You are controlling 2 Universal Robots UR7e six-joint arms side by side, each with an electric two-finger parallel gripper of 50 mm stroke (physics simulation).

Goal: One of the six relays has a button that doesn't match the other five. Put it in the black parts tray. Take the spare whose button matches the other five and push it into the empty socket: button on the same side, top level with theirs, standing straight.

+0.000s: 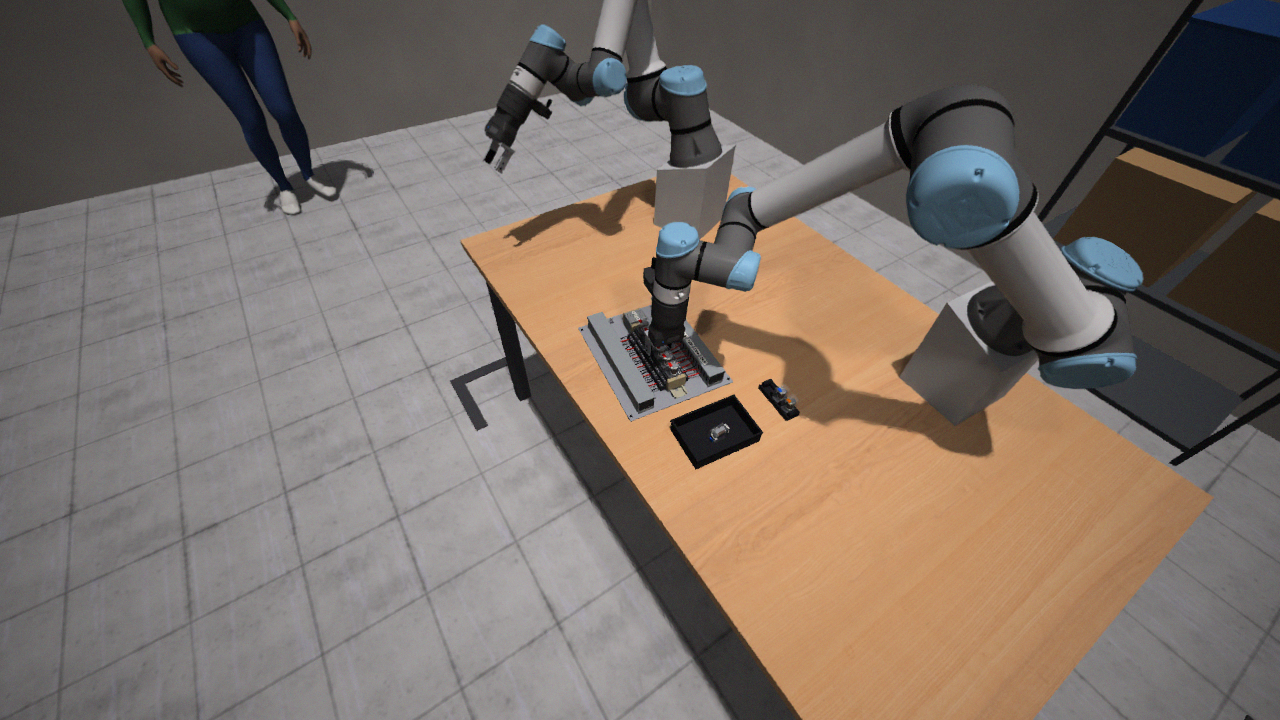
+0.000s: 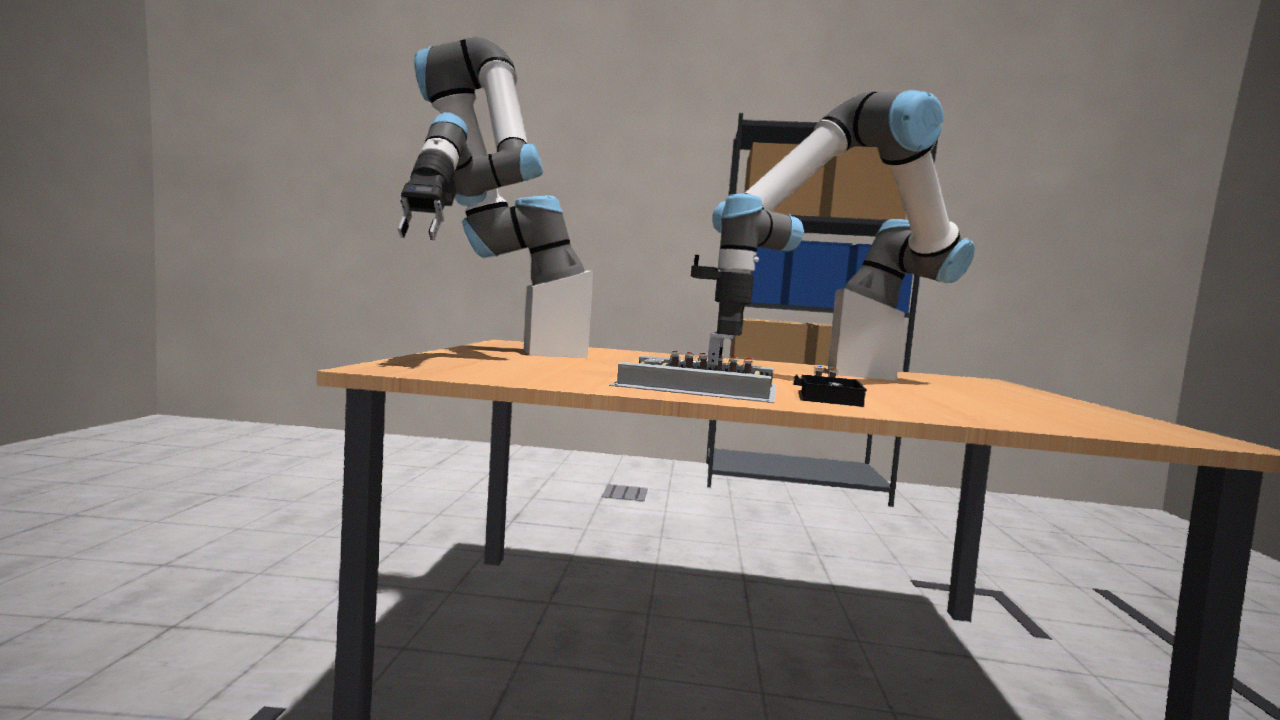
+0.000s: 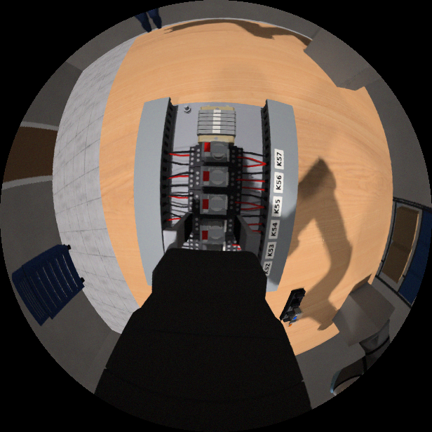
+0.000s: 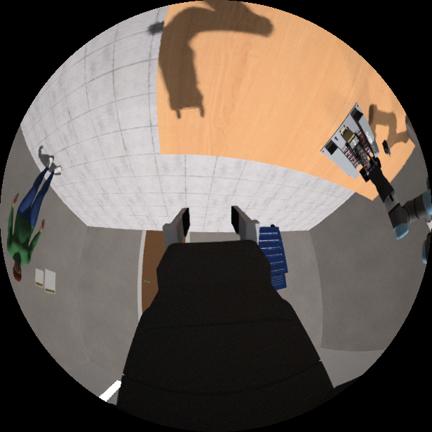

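Seen in the pictures: left gripper, fingertip midpoint: [image 1: 658, 348] [image 2: 714, 363]; right gripper, fingertip midpoint: [image 1: 492, 166] [image 2: 416, 234]; left arm's base at its link origin: [image 1: 1000, 322]; right arm's base at its link origin: [image 1: 696, 157] [image 2: 558, 278].
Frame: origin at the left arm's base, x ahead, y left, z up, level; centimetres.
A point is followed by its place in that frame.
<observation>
My left gripper [image 1: 665, 351] {x 47.0, y -51.7, z -16.5 cm} [image 2: 717, 360] {x 47.0, y -51.7, z -16.5 cm} [image 3: 212, 222] is open, its fingers standing apart on both sides of the relay beside label K54 [image 3: 215, 233], which sits upright in the row. Relays at K55 [image 3: 215, 204], K56 [image 3: 215, 176] and K57 [image 3: 216, 150] show red buttons on the left. The sockets nearer K52 are mostly hidden by the gripper. A relay [image 1: 719, 432] {x 52.8, y -27.0, z -18.4 cm} with a bluish button lies in the black parts tray [image 1: 685, 447] {x 60.2, y -29.7, z -19.6 cm} [image 2: 843, 395] {x 60.4, y -29.0, z -19.6 cm}. The spare holder [image 1: 768, 387] {x 33.0, y -28.7, z -21.2 cm} [image 3: 297, 297] bears spares with blue and orange parts. My right gripper [image 1: 498, 158] {x 49.8, y -112.8, z 5.2 cm} [image 2: 419, 230] {x 49.8, y -112.8, z 5.2 cm} [image 4: 210, 215] is open and empty, high beyond the table.
Grey wire ducts [image 3: 151, 200] [image 3: 285, 200] flank the relay row, with red and black wires between. Beige terminal blocks [image 3: 216, 121] stand at the row's end. A shelf rack [image 2: 735, 170] stands behind the table [image 1: 859, 537] {x 48.7, y 5.3, z -21.5 cm}. A person [image 1: 237, 80] stands on the floor at the upper left.
</observation>
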